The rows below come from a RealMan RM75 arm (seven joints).
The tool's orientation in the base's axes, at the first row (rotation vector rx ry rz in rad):
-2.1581, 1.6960, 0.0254
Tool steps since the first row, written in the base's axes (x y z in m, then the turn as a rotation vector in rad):
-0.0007, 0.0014, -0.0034, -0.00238, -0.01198, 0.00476
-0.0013, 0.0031, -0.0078, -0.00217, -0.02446, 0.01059
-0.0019, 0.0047, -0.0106, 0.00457, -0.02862, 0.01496
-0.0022, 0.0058, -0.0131, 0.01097, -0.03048, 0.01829
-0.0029, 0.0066, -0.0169, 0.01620, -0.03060, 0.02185
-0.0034, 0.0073, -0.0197, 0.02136, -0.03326, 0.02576
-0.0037, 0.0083, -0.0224, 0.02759, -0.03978, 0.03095
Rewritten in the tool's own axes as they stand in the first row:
-0.0006, 0.0014, 0.0034, 0.00931, 0.00310, -0.00870
-0.0013, 0.0029, 0.0079, 0.01950, 0.00354, -0.01795
-0.0022, 0.0040, 0.0108, 0.02406, -0.00327, -0.02178
-0.0027, 0.0048, 0.0134, 0.02665, -0.00989, -0.02400
-0.0026, 0.0064, 0.0170, 0.02725, -0.01582, -0.02614
-0.0027, 0.0076, 0.0197, 0.03011, -0.02130, -0.02942
-0.0030, 0.0085, 0.0224, 0.03652, -0.02743, -0.03486

